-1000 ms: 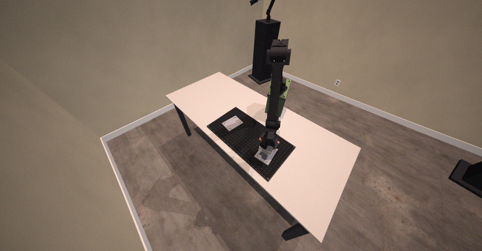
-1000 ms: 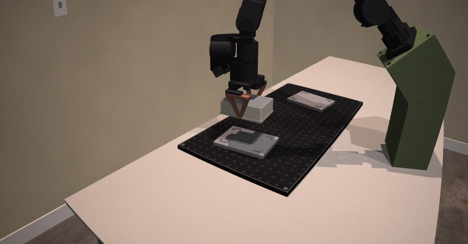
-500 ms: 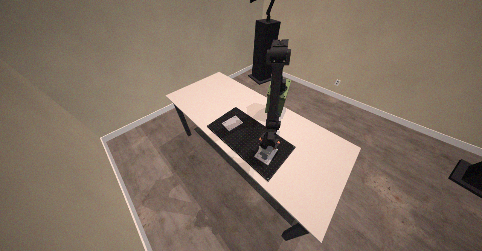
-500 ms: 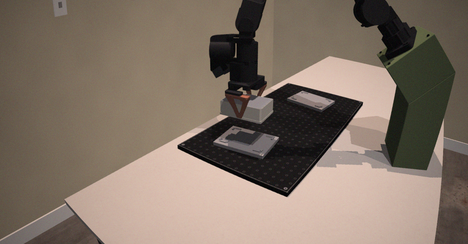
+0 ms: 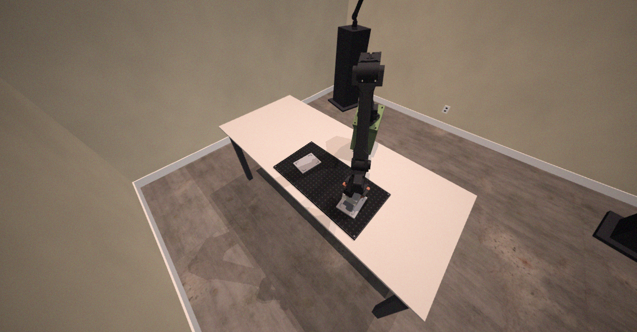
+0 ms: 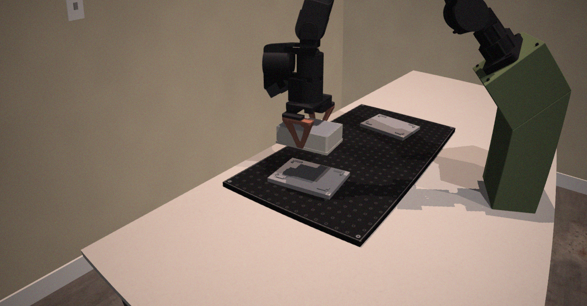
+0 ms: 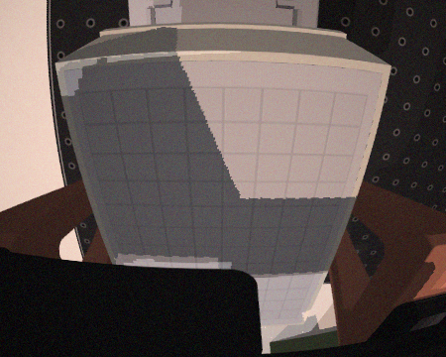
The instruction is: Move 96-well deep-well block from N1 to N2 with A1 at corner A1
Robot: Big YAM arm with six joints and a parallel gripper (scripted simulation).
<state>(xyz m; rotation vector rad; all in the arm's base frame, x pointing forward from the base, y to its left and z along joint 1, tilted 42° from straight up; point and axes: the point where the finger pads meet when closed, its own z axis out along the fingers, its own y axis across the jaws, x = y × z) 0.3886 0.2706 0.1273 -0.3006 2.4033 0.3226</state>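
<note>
Right now the 96-well deep-well block is 1 cm above my hand. From my hand the other things lie so: plate nest N2 (10 cm below); then plate nest N1 (7 cm ahead, 41 cm to the right, 10 cm below).
</note>
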